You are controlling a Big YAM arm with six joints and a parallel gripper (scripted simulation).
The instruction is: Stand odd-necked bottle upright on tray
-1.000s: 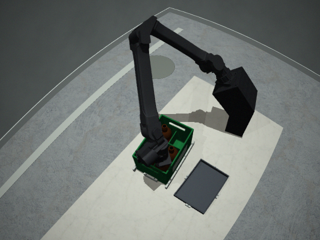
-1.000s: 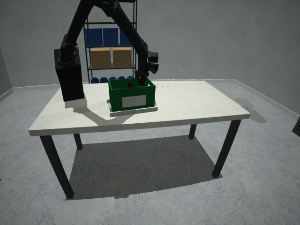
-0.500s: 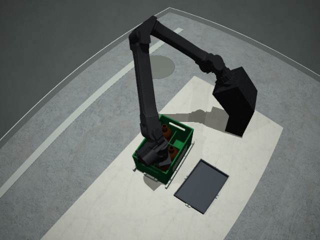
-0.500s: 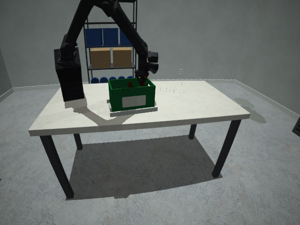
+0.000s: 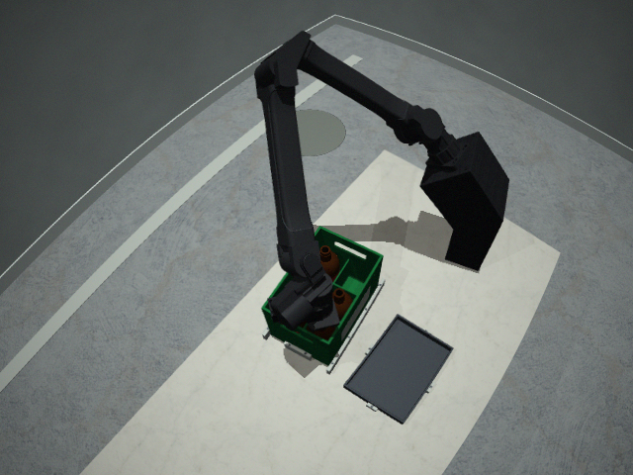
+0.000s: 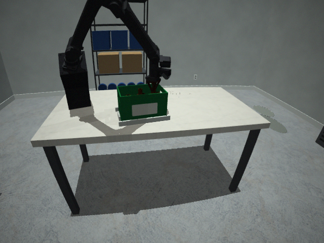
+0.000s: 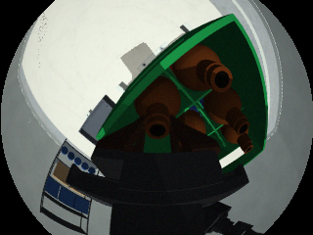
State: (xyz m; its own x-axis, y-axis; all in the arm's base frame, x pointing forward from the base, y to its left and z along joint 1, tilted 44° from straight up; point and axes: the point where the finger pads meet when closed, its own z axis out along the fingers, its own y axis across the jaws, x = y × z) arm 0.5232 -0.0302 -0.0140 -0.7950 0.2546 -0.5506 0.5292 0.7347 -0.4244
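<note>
My gripper is now 80 mm past the crate, 60 mm to the left of it and 70 mm above it. The rest, counted from my hand: tray (70 mm behind, 210 mm to the left, 140 mm below).
</note>
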